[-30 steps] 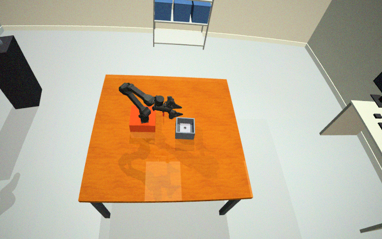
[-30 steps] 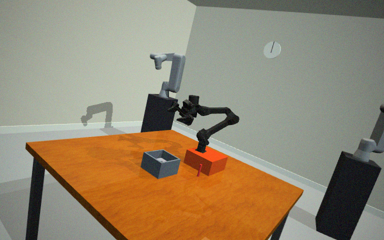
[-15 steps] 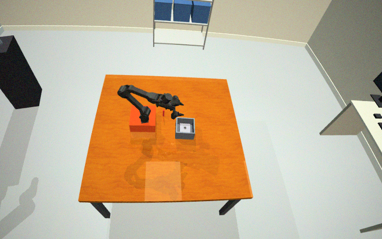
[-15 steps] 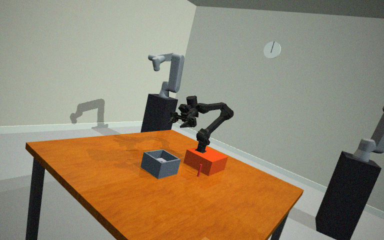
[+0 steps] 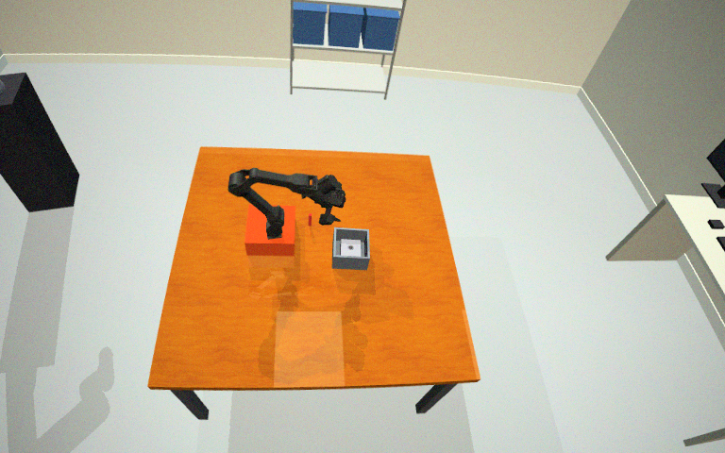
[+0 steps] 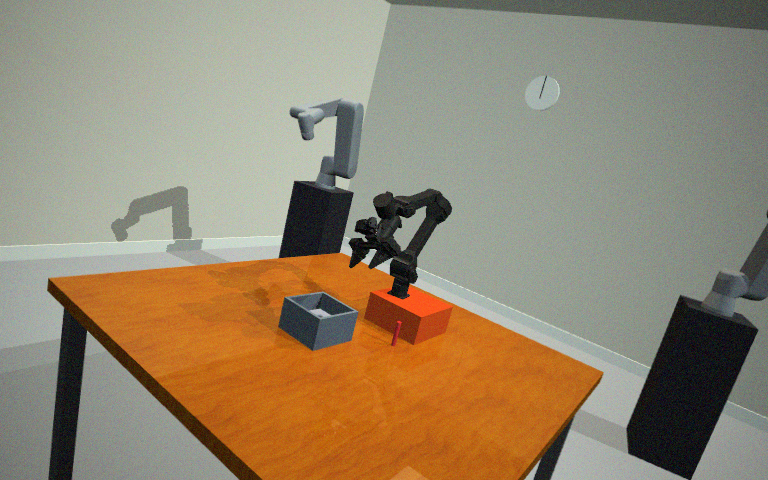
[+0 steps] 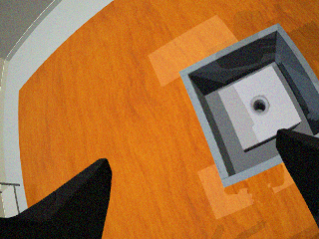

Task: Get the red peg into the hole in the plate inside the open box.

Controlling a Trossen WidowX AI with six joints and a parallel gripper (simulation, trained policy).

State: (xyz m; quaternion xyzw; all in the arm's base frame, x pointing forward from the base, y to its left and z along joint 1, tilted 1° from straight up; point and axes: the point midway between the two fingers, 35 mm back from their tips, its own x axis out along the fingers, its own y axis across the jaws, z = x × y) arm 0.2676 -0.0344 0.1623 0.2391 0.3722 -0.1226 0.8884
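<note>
Right now my gripper tip is 20 cm above the red peg, 13 cm to the right of it and 11 cm past it. Round my gripper tip: grey box (21 cm below, 8 cm to the right, 4 cm ahead).
</note>
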